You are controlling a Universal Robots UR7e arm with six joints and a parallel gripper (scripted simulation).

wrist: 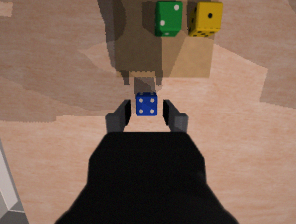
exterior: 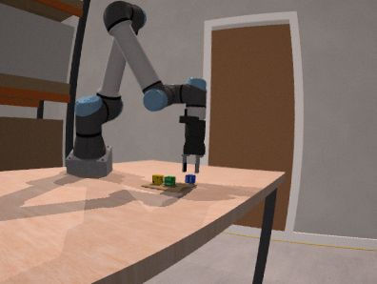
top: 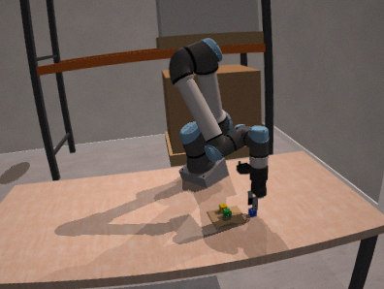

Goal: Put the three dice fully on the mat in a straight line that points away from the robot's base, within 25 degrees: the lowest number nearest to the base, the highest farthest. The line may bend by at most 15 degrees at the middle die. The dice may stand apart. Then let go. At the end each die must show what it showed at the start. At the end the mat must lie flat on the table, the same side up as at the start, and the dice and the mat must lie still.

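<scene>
My gripper is now 4 cm above the blue die. Round my hand: tan mat (3 cm behind, 11 cm to the right, 5 cm below); green die (3 cm behind, 11 cm to the right, 4 cm below); yellow die (7 cm behind, 11 cm to the right, 4 cm below).
</scene>
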